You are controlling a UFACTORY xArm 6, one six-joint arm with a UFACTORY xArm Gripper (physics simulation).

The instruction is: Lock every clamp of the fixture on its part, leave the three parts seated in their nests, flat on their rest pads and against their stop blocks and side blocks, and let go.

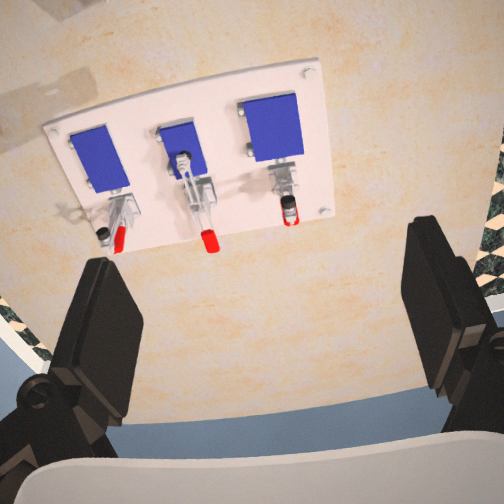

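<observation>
A white fixture plate lies on the beige table, holding three blue parts: left, middle and right. Each has a metal toggle clamp with a red handle below it. The middle clamp has its arm lying over the middle part, pad on the blue face, handle flat toward me. The left clamp and right clamp have their pads pulled back off their parts, handles raised. My gripper is open and empty, well above and nearer than the plate.
Small stop and side blocks sit at the edges of each blue part. The table's near edge curves below the fingers, with blue floor beyond. Checkered tiling shows at the right edge and lower left.
</observation>
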